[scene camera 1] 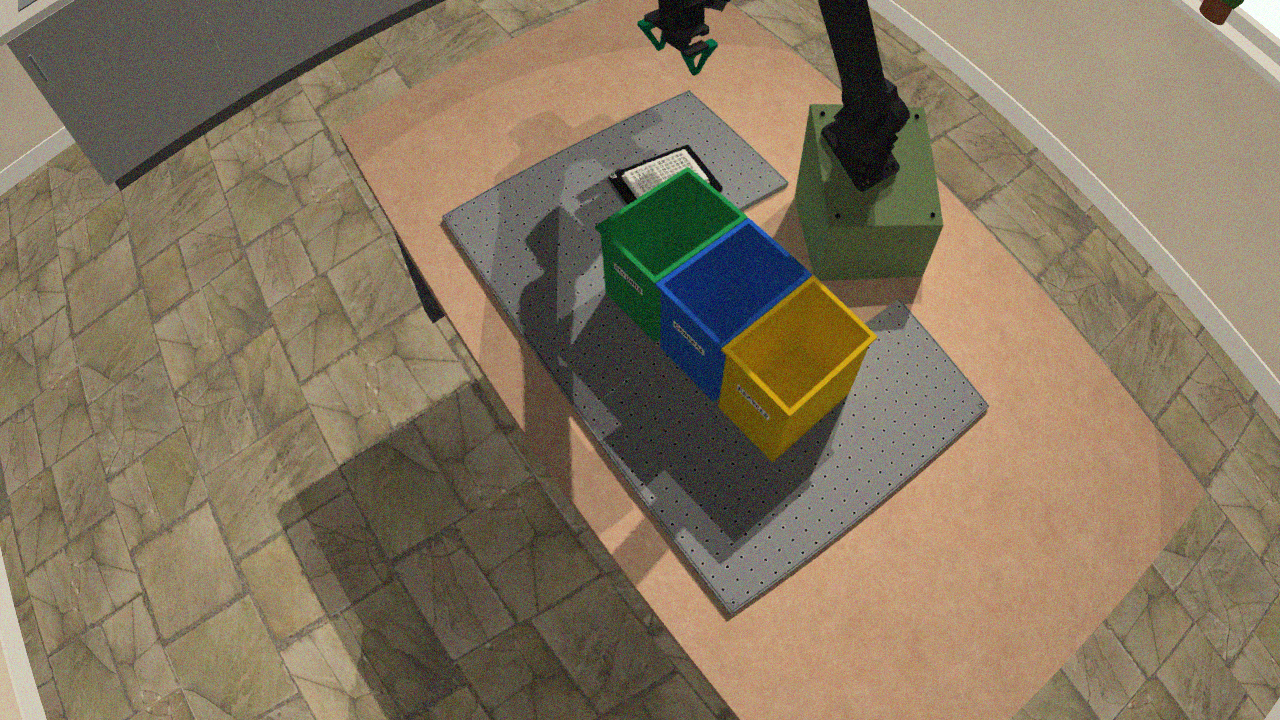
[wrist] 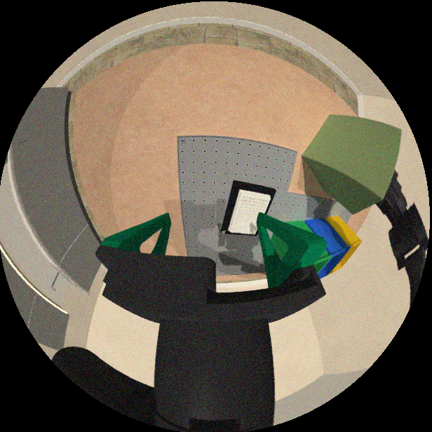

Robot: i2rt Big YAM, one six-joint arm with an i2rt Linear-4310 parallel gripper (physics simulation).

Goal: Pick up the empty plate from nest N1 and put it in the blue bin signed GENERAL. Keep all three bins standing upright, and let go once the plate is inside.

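Pixels of known places: gripper, fingertip midpoint: (scene camera 1: pixel 678 61); arm's base, link origin: (scene camera 1: pixel 859 150).
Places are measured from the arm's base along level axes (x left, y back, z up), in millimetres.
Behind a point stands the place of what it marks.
A white plate with a grid of wells (scene camera 1: pixel 666 170) {x -226, y -229, z -174 mm} (wrist: pixel 250 212) lies in a black nest (scene camera 1: pixel 704 163) {x -229, y -148, z -201 mm} (wrist: pixel 229 215) at the board's far end. The blue bin (scene camera 1: pixel 735 282) {x 36, y -253, z -167 mm} (wrist: pixel 327 234) stands upright between the green bin (scene camera 1: pixel 684 219) {x -95, y -270, z -143 mm} (wrist: pixel 299 226) and the yellow bin (scene camera 1: pixel 801 344) {x 170, y -210, z -192 mm} (wrist: pixel 347 232), both upright. The bins have small signs on their fronts, too blurred to read surely. My gripper (scene camera 1: pixel 677 49) {x -335, y -144, z -19 mm} (wrist: pixel 213 217) is open and empty, high above and apart from the plate. In the wrist view the plate shows near the right finger's tip, which covers a little of its edge.
A grey perforated board (scene camera 1: pixel 904 411) {x 350, y -120, z -201 mm} (wrist: pixel 205 170) carries the nest and bins. The green bin stands close to the nest. The green pedestal (scene camera 1: pixel 868 246) {x 105, y -39, z -115 mm} (wrist: pixel 360 150) bearing my arm (scene camera 1: pixel 854 53) {x 56, y -116, z 307 mm} stands beside the board. A grey cabinet (scene camera 1: pixel 196 80) stands beyond the table.
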